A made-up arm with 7 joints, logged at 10 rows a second.
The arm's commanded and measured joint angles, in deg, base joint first. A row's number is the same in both.
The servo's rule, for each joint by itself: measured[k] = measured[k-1] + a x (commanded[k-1-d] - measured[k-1]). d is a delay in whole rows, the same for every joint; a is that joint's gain. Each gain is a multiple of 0.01, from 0.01 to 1. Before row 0 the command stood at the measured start. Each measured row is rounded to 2 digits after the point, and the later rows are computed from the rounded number. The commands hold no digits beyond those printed.
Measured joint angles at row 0:
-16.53, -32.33, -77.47, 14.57, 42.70, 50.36, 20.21
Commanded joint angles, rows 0 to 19:
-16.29, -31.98, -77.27, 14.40, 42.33, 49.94, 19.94
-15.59, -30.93, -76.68, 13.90, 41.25, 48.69, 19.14
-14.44, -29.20, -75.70, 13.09, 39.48, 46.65, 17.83
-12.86, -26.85, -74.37, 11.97, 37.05, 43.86, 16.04
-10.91, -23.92, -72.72, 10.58, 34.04, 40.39, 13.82
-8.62, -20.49, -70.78, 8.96, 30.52, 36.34, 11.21
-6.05, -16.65, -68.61, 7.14, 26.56, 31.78, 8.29
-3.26, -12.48, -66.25, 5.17, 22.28, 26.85, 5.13
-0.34, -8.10, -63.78, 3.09, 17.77, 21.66, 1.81
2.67, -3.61, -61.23, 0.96, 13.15, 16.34, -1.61
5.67, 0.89, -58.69, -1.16, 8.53, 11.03, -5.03
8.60, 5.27, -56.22, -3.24, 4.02, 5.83, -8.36
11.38, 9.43, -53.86, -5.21, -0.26, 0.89, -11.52
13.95, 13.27, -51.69, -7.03, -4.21, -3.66, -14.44
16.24, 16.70, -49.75, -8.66, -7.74, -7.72, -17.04
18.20, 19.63, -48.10, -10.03, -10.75, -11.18, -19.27
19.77, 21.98, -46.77, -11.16, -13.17, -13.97, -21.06
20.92, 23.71, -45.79, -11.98, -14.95, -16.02, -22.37
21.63, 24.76, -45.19, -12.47, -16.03, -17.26, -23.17
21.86, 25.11, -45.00, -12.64, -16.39, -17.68, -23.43
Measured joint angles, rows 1 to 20:
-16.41, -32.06, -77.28, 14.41, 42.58, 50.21, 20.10
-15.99, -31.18, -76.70, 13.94, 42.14, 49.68, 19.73
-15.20, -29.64, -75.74, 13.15, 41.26, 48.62, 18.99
-14.01, -27.46, -74.42, 12.05, 39.87, 46.95, 17.84
-12.43, -24.70, -72.79, 10.68, 37.95, 44.65, 16.27
-10.49, -21.42, -70.86, 9.08, 35.50, 41.74, 14.30
-8.23, -17.70, -68.70, 7.28, 32.55, 38.25, 11.96
-5.70, -13.63, -66.35, 5.32, 29.16, 34.26, 9.30
-2.97, -9.32, -63.88, 3.25, 25.40, 29.85, 6.38
-0.09, -4.87, -61.34, 1.12, 21.36, 25.12, 3.26
2.85, -0.38, -58.80, -1.00, 17.13, 20.19, 0.03
5.78, 4.03, -56.32, -3.08, 12.80, 15.16, -3.24
8.64, 8.24, -53.96, -5.06, 8.49, 10.17, -6.47
11.35, 12.16, -51.78, -6.89, 4.30, 5.33, -9.58
13.84, 15.70, -49.83, -8.54, 0.33, 0.76, -12.49
16.06, 18.77, -48.17, -9.93, -3.33, -3.42, -15.13
17.95, 21.27, -46.83, -11.07, -6.58, -7.11, -17.44
19.46, 23.17, -45.83, -11.92, -9.34, -10.23, -19.36
20.57, 24.41, -45.22, -12.43, -11.55, -12.69, -20.85
21.23, 24.96, -45.01, -12.63, -13.15, -14.44, -21.86
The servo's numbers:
d 0
a 0.51 0.78 0.96 0.93 0.33 0.35 0.39

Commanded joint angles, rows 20 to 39:
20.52, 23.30, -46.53, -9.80, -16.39, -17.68, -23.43
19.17, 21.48, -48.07, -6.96, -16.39, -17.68, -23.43
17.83, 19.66, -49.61, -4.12, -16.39, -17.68, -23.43
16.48, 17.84, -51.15, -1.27, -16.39, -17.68, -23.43
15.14, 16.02, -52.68, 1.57, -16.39, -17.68, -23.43
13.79, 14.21, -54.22, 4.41, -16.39, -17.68, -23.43
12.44, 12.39, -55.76, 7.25, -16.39, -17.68, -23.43
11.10, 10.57, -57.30, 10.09, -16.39, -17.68, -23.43
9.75, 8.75, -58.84, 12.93, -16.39, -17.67, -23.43
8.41, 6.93, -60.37, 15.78, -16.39, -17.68, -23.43
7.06, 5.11, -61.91, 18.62, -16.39, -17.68, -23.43
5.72, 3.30, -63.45, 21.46, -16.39, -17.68, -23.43
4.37, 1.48, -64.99, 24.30, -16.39, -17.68, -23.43
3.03, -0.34, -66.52, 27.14, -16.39, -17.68, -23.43
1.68, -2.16, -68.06, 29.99, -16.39, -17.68, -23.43
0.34, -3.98, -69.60, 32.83, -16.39, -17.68, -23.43
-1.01, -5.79, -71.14, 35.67, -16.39, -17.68, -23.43
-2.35, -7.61, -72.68, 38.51, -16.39, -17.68, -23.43
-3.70, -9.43, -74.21, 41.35, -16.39, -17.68, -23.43
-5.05, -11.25, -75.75, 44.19, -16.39, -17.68, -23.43
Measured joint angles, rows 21 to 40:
20.87, 23.67, -46.47, -10.00, -14.22, -15.57, -22.47
20.00, 21.96, -48.01, -7.17, -14.94, -16.31, -22.84
18.89, 20.17, -49.55, -4.33, -15.42, -16.79, -23.07
17.66, 18.35, -51.09, -1.48, -15.74, -17.10, -23.21
16.37, 16.53, -52.62, 1.36, -15.95, -17.30, -23.30
15.05, 14.72, -54.16, 4.20, -16.10, -17.43, -23.35
13.72, 12.90, -55.70, 7.04, -16.20, -17.52, -23.38
12.38, 11.08, -57.24, 9.88, -16.26, -17.58, -23.40
11.04, 9.26, -58.78, 12.72, -16.30, -17.61, -23.41
9.70, 7.44, -60.31, 15.57, -16.33, -17.63, -23.42
8.35, 5.62, -61.85, 18.41, -16.35, -17.65, -23.42
7.01, 3.81, -63.39, 21.25, -16.36, -17.66, -23.42
5.66, 1.99, -64.93, 24.09, -16.37, -17.67, -23.42
4.32, 0.17, -66.46, 26.93, -16.38, -17.67, -23.42
2.97, -1.65, -68.00, 29.78, -16.38, -17.67, -23.42
1.63, -3.47, -69.54, 32.62, -16.38, -17.67, -23.42
0.28, -5.28, -71.08, 35.46, -16.38, -17.67, -23.42
-1.06, -7.10, -72.62, 38.30, -16.38, -17.67, -23.42
-2.41, -8.92, -74.15, 41.14, -16.38, -17.67, -23.42
-3.76, -10.74, -75.69, 43.98, -16.38, -17.67, -23.42

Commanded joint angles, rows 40 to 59:
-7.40, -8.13, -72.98, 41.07, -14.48, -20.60, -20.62
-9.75, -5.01, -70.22, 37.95, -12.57, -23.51, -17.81
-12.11, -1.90, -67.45, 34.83, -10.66, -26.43, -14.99
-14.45, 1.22, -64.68, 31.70, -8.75, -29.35, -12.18
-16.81, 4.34, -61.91, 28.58, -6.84, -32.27, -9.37
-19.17, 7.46, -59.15, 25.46, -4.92, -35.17, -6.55
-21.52, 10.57, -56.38, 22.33, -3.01, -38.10, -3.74
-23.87, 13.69, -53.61, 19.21, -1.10, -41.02, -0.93
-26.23, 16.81, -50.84, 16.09, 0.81, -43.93, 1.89
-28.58, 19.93, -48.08, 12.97, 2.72, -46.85, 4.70
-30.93, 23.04, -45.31, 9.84, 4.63, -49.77, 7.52
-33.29, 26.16, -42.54, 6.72, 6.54, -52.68, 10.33
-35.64, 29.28, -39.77, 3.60, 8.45, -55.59, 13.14
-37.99, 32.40, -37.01, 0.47, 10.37, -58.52, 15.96
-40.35, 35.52, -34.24, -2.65, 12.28, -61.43, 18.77
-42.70, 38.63, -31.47, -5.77, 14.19, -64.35, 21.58
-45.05, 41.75, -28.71, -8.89, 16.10, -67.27, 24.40
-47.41, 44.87, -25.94, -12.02, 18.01, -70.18, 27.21
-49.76, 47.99, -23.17, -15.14, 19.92, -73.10, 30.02
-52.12, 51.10, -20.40, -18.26, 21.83, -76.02, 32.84
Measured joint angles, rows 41 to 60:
-5.62, -8.70, -73.09, 41.27, -15.75, -18.70, -22.33
-7.73, -5.82, -70.33, 38.18, -14.70, -20.38, -20.57
-9.96, -2.76, -67.57, 35.06, -13.37, -22.50, -18.39
-12.25, 0.34, -64.80, 31.94, -11.85, -24.90, -15.97
-14.58, 3.46, -62.03, 28.82, -10.20, -27.48, -13.40
-16.92, 6.58, -59.27, 25.70, -8.46, -30.17, -10.73
-19.27, 9.69, -56.50, 22.57, -6.66, -32.95, -8.00
-21.62, 12.81, -53.73, 19.45, -4.83, -35.77, -5.24
-23.97, 15.93, -50.96, 16.33, -2.97, -38.63, -2.46
-26.32, 19.05, -48.20, 13.21, -1.09, -41.51, 0.33
-28.67, 22.16, -45.43, 10.08, 0.80, -44.40, 3.13
-31.03, 25.28, -42.66, 6.96, 2.69, -47.30, 5.94
-33.38, 28.40, -39.89, 3.84, 4.59, -50.20, 8.75
-35.73, 31.52, -37.13, 0.71, 6.50, -53.11, 11.56
-38.09, 34.64, -34.36, -2.41, 8.41, -56.02, 14.37
-40.44, 37.75, -31.59, -5.53, 10.32, -58.94, 17.18
-42.79, 40.87, -28.83, -8.65, 12.23, -61.86, 20.00
-45.15, 43.99, -26.06, -11.78, 14.14, -64.77, 22.81
-47.50, 47.11, -23.29, -14.90, 16.05, -67.69, 25.62
-49.86, 50.22, -20.52, -18.02, 17.96, -70.61, 28.44

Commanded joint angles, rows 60 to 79:
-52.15, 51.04, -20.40, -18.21, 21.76, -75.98, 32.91
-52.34, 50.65, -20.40, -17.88, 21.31, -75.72, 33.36
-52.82, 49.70, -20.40, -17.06, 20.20, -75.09, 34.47
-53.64, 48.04, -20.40, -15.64, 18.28, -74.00, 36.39
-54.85, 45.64, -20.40, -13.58, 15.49, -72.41, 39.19
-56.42, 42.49, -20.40, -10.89, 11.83, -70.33, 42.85
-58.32, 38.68, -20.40, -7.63, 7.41, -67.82, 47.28
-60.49, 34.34, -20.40, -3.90, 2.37, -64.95, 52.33
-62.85, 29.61, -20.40, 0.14, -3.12, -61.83, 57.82
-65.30, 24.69, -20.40, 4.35, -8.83, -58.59, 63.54
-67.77, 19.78, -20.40, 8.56, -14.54, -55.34, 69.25
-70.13, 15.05, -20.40, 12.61, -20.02, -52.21, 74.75
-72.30, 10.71, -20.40, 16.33, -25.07, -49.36, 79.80
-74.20, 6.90, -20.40, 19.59, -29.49, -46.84, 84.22
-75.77, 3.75, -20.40, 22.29, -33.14, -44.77, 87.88
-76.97, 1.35, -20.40, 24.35, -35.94, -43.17, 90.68
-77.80, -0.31, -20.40, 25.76, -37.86, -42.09, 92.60
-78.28, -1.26, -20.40, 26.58, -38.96, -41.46, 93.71
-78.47, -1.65, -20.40, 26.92, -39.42, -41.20, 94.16
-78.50, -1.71, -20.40, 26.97, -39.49, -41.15, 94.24
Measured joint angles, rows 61 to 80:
-51.03, 50.86, -20.40, -18.20, 19.21, -72.49, 30.18
-51.70, 50.70, -20.40, -17.90, 19.90, -73.62, 31.42
-52.27, 49.92, -20.40, -17.12, 20.00, -74.13, 32.61
-52.97, 48.45, -20.40, -15.74, 19.43, -74.08, 34.08
-53.93, 46.26, -20.40, -13.73, 18.13, -73.50, 36.07
-55.20, 43.32, -20.40, -11.09, 16.05, -72.39, 38.71
-56.79, 39.70, -20.40, -7.87, 13.20, -70.79, 42.05
-58.68, 35.52, -20.40, -4.18, 9.63, -68.75, 46.06
-60.81, 30.91, -20.40, -0.16, 5.42, -66.33, 50.65
-63.10, 26.06, -20.40, 4.03, 0.72, -63.62, 55.68
-65.48, 21.16, -20.40, 8.24, -4.32, -60.72, 60.97
-67.85, 16.39, -20.40, 12.30, -9.50, -57.74, 66.34
-70.12, 11.96, -20.40, 16.05, -14.64, -54.81, 71.59
-72.20, 8.01, -20.40, 19.34, -19.54, -52.02, 76.52
-74.02, 4.69, -20.40, 22.08, -24.03, -49.48, 80.95
-75.52, 2.08, -20.40, 24.19, -27.96, -47.27, 84.74
-76.68, 0.22, -20.40, 25.65, -31.23, -45.46, 87.81
-77.50, -0.93, -20.40, 26.51, -33.78, -44.06, 90.11
-77.99, -1.49, -20.40, 26.89, -35.64, -43.06, 91.69
-78.25, -1.66, -20.40, 26.96, -36.91, -42.39, 92.68

